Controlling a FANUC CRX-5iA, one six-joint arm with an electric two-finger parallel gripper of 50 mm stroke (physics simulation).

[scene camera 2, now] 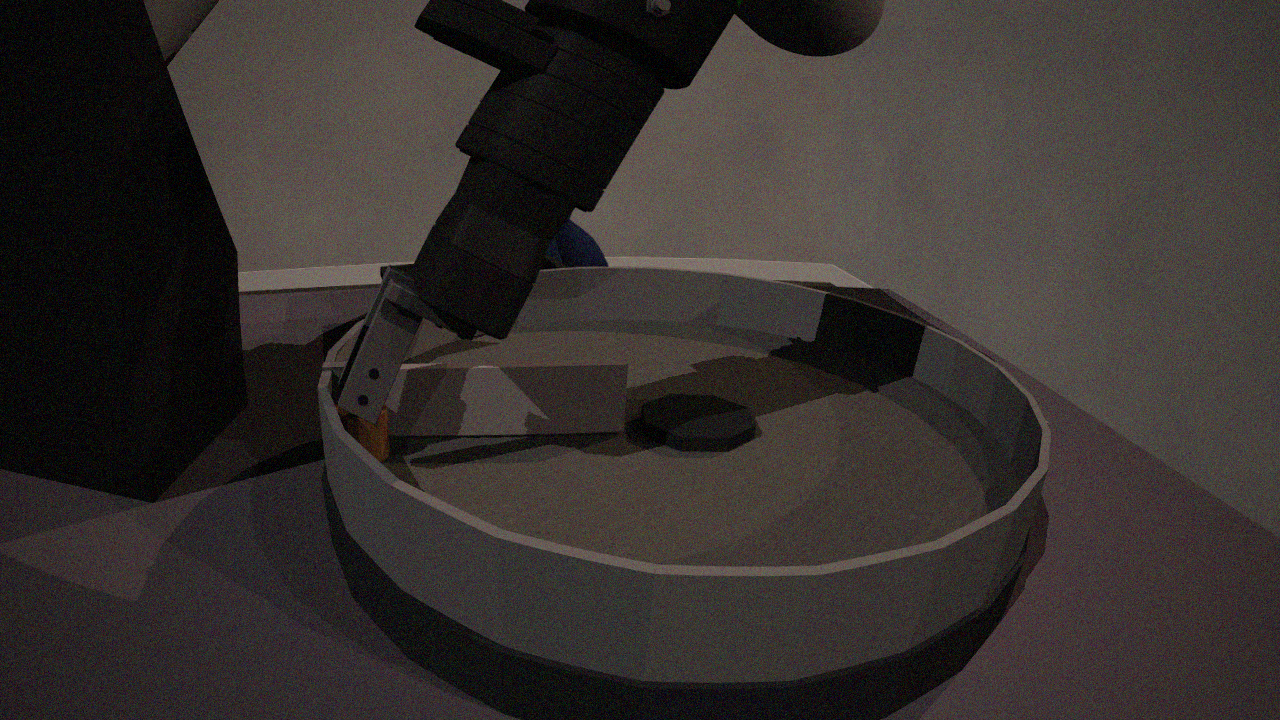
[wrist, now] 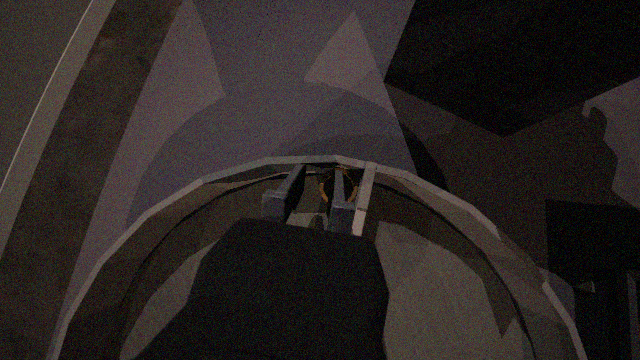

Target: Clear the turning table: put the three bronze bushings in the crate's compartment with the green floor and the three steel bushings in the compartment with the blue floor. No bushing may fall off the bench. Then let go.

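Places are measured from the arm's base along level axes (x right, y down, z ahead), in millimetres.
Pixels of known places: gripper, fingertip midpoint: (scene camera 2: 356,403) (wrist: 317,180); arm's base, link origin: (scene camera 2: 38,116).
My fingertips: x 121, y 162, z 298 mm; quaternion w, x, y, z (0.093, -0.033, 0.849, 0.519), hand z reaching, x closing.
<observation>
Ahead of a thing's pixels: the offset from my fingertips to its middle. "spot": to the spot under its first point.
One bronze bushing {dx -17, dy +23, dz -2 mm} (scene camera 2: 380,437) (wrist: 324,193) stands on the turning table (scene camera 2: 733,622) (wrist: 148,216), in the narrow space between its raised rim and the light divider wall (scene camera 2: 581,398) (wrist: 369,181). My gripper (scene camera 2: 362,414) (wrist: 317,180) is lowered at the rim, partly open, with nothing gripped. In the wrist view the right finger crosses the middle of the bushing's ring, and the left finger is to the left of the ring. Whether the right finger is inside the bore or in front of it cannot be told. The crate's compartments and the steel bushings do not show.
A dark low hub {dx -58, dy +31, dz +182 mm} (scene camera 2: 698,422) is at the middle of the turning table. A large dark block (scene camera 2: 107,268) (wrist: 500,60) stands outside the rim, near the gripper. A dark frame edge {spot: dx -316, dy +38, dz +2 mm} (wrist: 632,300) shows at the wrist view's right border. Something blue (scene camera 2: 580,247) shows behind the arm.
</observation>
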